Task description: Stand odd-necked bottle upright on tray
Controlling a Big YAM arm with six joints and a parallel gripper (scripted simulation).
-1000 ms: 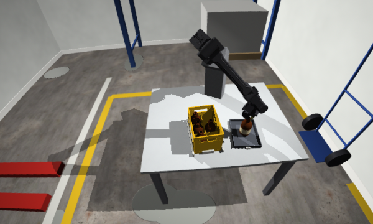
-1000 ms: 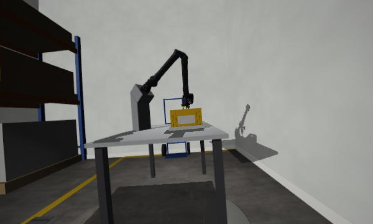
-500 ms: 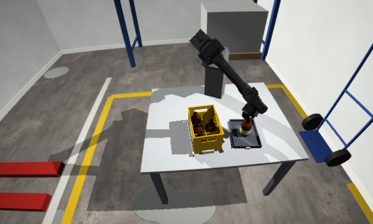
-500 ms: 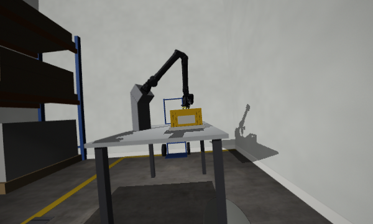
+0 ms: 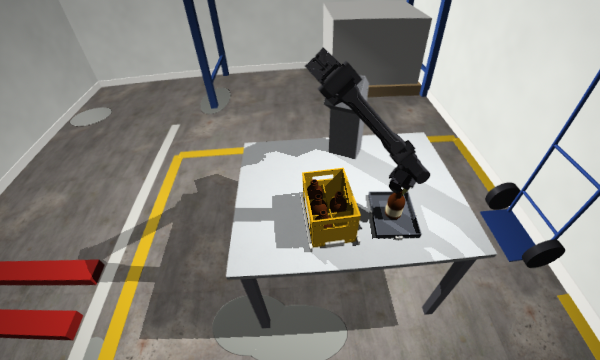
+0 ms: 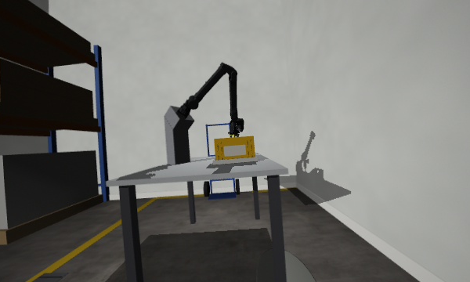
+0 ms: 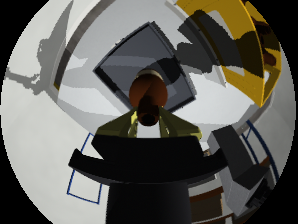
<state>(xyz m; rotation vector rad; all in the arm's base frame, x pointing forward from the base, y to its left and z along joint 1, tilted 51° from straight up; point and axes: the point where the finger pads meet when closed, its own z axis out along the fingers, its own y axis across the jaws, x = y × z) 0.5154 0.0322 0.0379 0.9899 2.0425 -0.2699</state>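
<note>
Now: the brown bottle 60 mm below my hand. Also, from my hand: dark tray: 140 mm below; then crate: 270 mm to the right, 120 mm behind, 70 mm below.
</note>
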